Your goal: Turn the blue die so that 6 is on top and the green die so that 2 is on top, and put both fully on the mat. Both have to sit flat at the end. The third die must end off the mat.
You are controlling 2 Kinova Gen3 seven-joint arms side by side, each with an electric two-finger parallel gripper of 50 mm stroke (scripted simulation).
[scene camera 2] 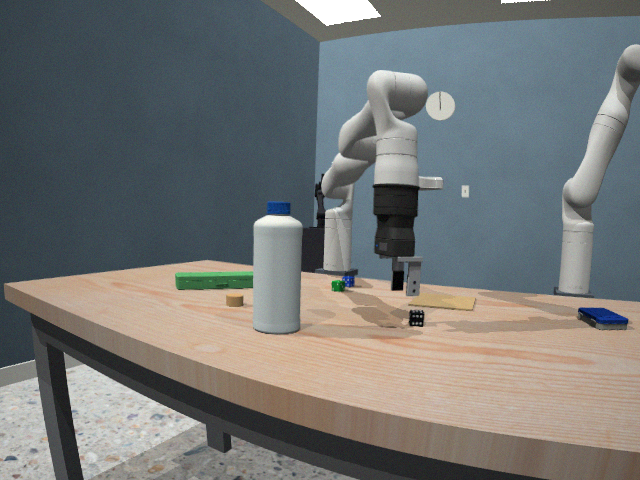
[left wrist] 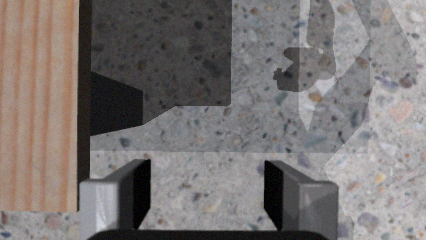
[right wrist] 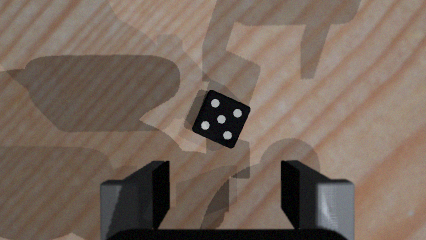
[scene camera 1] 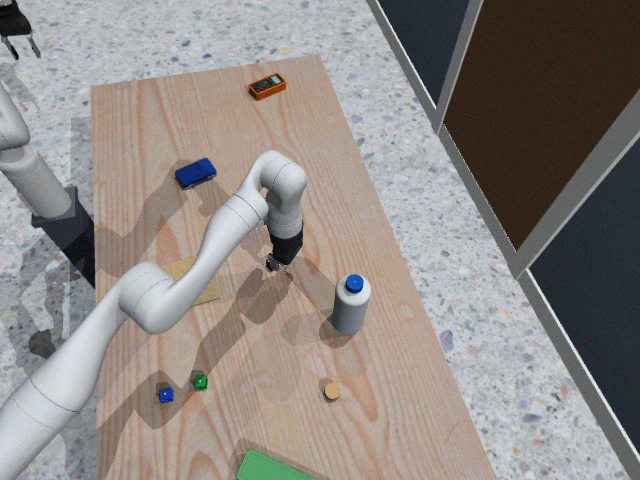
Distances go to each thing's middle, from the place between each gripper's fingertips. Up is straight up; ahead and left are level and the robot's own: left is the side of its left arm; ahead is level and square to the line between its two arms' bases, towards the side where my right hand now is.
My right hand (scene camera 2: pixel 404 292) is 20 mm past the black die (right wrist: pixel 221 119), 20 mm to the right of it and 60 mm above it. Also, from my right hand: blue box (scene camera 1: pixel 193 174): 190 mm behind, 370 mm to the left, 60 mm below; then white bottle (scene camera 2: pixel 277 255): 130 mm ahead, 170 mm to the right, 20 mm above; then tan mat (scene camera 2: pixel 463 303): 240 mm behind, 20 mm to the left, 80 mm below.
Now: the blue box 41 cm ahead of my left hand, 40 cm to the right of it and 17 cm below it. Also, from my left hand: white bottle (94 cm to the right, 73 cm ahead, 8 cm below); then black die (75 cm to the right, 58 cm ahead, 17 cm below); then tan mat (75 cm to the right, 35 cm ahead, 18 cm below).
